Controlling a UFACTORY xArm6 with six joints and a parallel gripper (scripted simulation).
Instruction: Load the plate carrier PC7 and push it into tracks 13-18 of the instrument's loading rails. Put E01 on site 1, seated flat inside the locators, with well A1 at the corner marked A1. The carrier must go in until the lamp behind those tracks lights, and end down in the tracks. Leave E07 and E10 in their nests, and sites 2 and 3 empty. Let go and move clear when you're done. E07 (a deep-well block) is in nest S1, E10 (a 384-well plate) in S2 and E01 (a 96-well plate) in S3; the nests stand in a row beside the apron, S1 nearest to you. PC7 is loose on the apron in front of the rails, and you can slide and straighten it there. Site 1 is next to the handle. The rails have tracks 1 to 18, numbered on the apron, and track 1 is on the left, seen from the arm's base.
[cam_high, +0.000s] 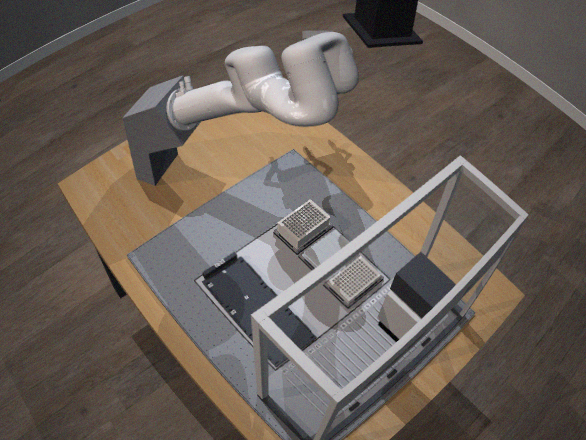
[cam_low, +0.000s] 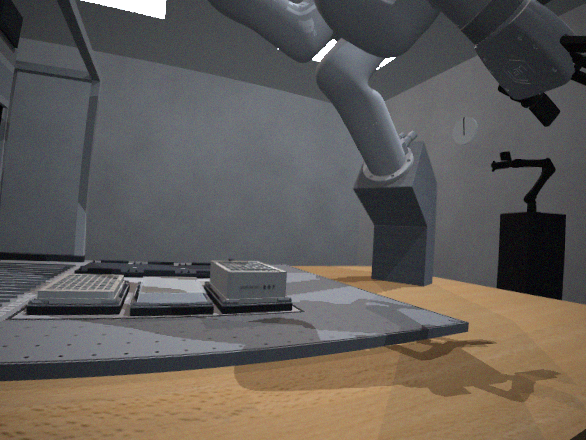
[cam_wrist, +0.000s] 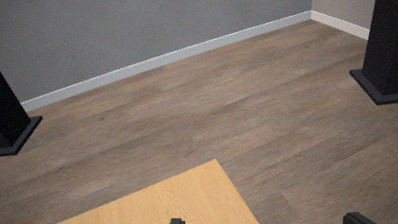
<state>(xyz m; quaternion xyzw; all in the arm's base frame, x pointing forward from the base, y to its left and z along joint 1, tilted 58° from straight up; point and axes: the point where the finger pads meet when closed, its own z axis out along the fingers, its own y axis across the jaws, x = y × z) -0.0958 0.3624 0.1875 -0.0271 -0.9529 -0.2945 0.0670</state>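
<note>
Right now the nest is 630 mm ahead of my hand, 290 mm below it and 50 mm to the right of it. Round my hand: plate carrier PC7 (640 mm ahead, 320 mm to the right, 280 mm below).
</note>
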